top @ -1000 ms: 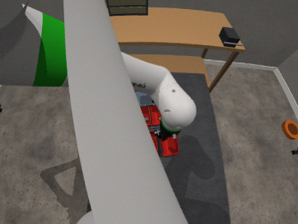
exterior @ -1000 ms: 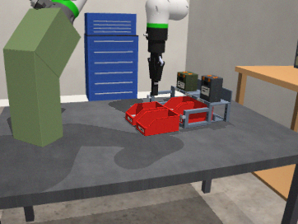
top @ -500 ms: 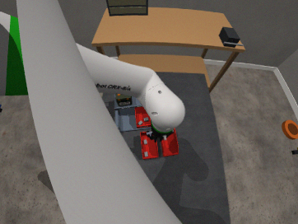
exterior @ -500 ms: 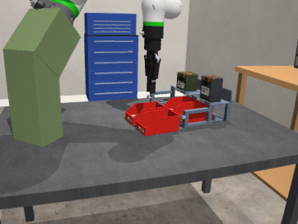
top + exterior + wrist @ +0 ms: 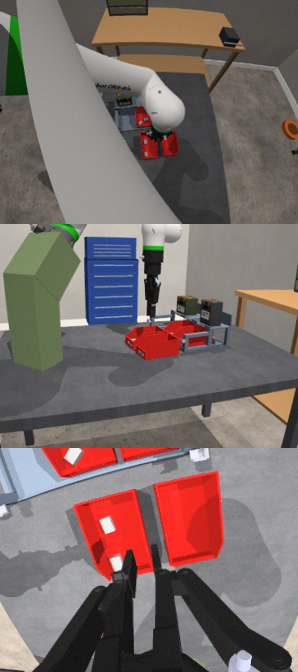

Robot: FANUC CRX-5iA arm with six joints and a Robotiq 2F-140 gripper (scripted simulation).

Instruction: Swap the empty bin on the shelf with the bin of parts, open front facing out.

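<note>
Right now my hand is 2 cm short of the part, 7 cm to the right of it and 18 cm above it. The rest, counted from my hand: grey shelf 23 cm ahead, 10 cm to the left, 12 cm below; dark box 32 cm ahead, 2 cm below.
</note>
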